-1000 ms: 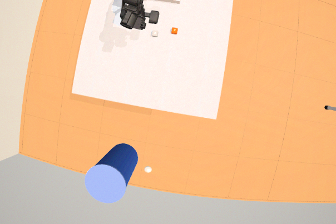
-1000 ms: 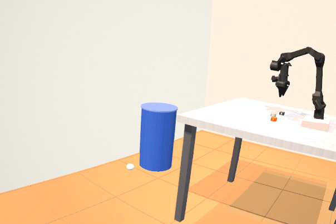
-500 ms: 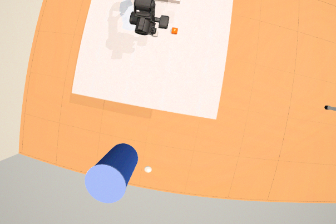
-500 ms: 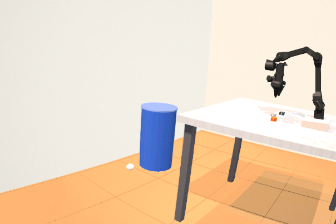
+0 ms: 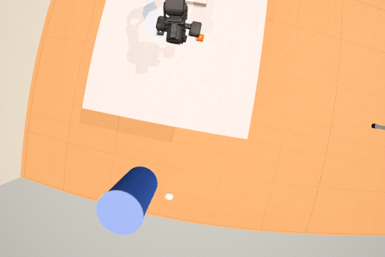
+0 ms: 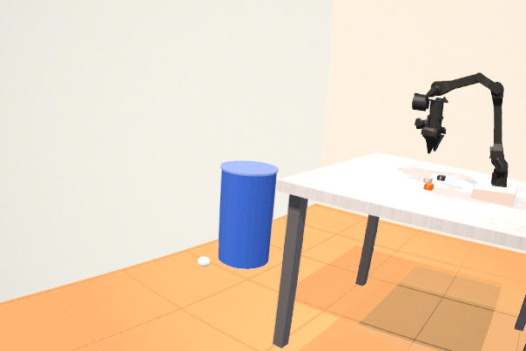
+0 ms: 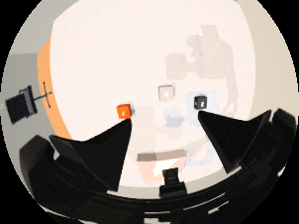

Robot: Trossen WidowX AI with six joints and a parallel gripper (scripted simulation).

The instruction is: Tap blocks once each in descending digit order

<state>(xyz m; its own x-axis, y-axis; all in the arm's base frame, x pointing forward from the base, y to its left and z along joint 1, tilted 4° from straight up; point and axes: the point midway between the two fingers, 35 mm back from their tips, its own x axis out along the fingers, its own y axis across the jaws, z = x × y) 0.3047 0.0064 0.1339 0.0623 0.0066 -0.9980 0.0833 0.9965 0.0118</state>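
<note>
Right now the grey-white block is 110 mm below my gripper tip and 20 mm to the right of it. The rest, counted from my gripper tip: orange block (110 mm below, 90 mm to the left, 30 mm behind); dark grey block (120 mm to the right, 110 mm below, 40 mm behind).
</note>
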